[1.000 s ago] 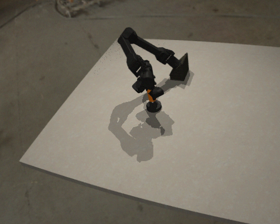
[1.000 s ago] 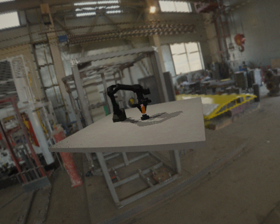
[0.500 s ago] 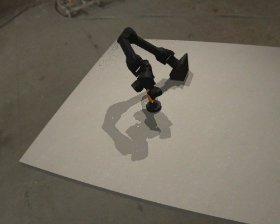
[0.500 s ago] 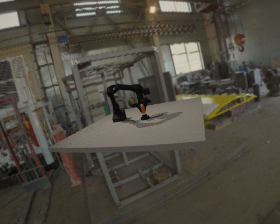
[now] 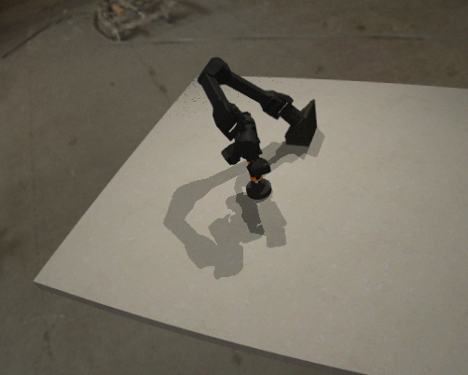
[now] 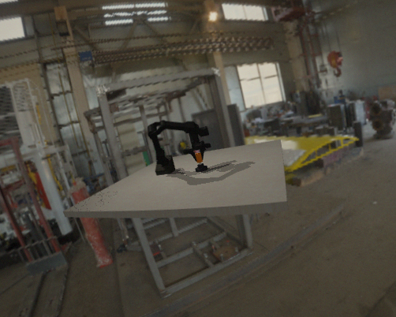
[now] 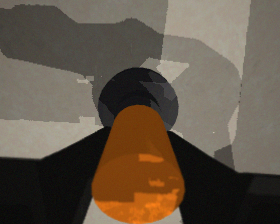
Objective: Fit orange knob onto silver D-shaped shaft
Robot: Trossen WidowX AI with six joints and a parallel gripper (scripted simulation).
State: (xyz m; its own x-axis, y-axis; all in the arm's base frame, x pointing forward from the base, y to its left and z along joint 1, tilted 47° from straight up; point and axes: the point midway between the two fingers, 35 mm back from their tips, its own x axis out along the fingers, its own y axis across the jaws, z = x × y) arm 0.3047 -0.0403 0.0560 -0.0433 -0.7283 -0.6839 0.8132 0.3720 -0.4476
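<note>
The orange knob lies 30 mm above my gripper tip. From my gripper tip the other things lie so: round pedestal (40 mm below).
</note>
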